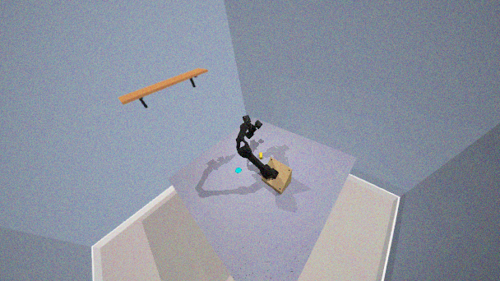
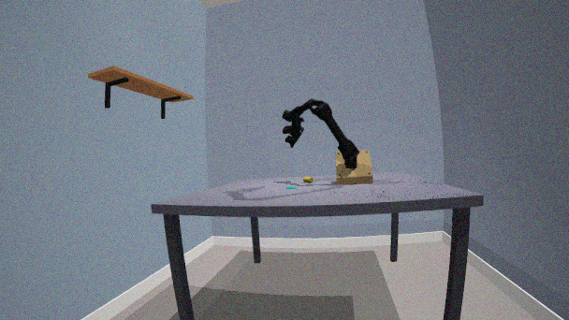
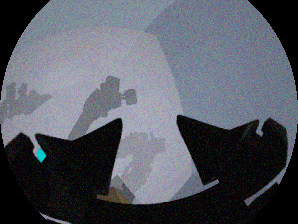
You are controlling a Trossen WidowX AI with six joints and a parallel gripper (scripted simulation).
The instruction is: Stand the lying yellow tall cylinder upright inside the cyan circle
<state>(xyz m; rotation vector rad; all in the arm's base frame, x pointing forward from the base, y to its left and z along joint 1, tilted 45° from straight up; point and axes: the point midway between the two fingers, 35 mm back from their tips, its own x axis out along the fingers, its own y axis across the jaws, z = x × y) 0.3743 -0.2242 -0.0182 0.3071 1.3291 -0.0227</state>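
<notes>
The yellow cylinder is 10 cm behind my gripper tip, 7 cm to the left of it and 23 cm below it. Round my gripper tip: cyan circle (5 cm behind, 34 cm to the left, 24 cm below).
</notes>
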